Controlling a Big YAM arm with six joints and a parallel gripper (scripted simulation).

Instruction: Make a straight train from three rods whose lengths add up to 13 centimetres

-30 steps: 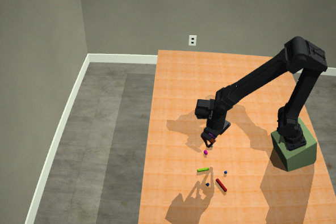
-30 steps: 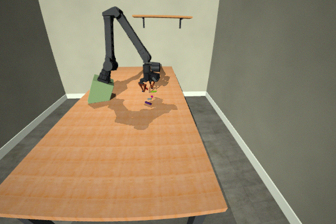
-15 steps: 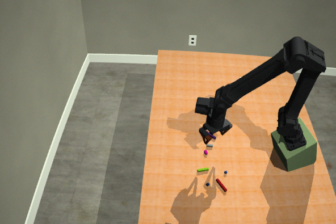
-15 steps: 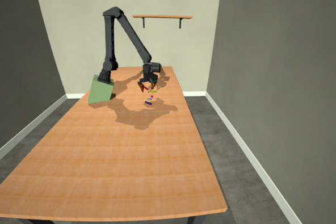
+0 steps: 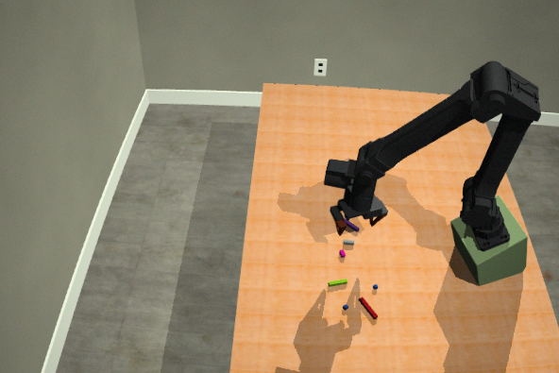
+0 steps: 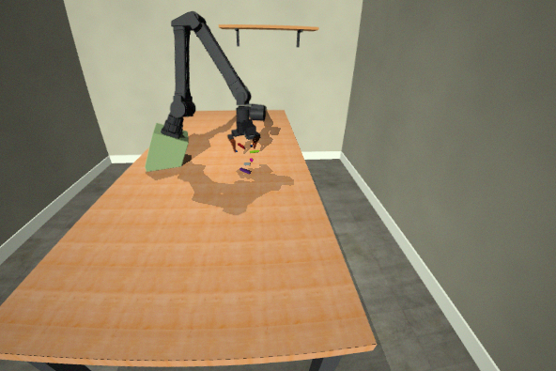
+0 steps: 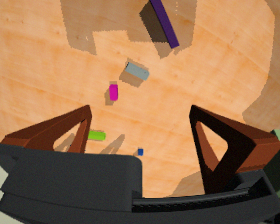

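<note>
Now: the magenta rod 8 cm below my hand, 3 cm to the left of it and 3 cm ahead of it. The rest, counted from my hand: lime rod: 12 cm to the left, 8 cm below, 6 cm ahead; then grey rod: 8 cm below, 1 cm to the right, 1 cm ahead; then purple rod: 8 cm to the right, 8 cm below, 1 cm behind.
</note>
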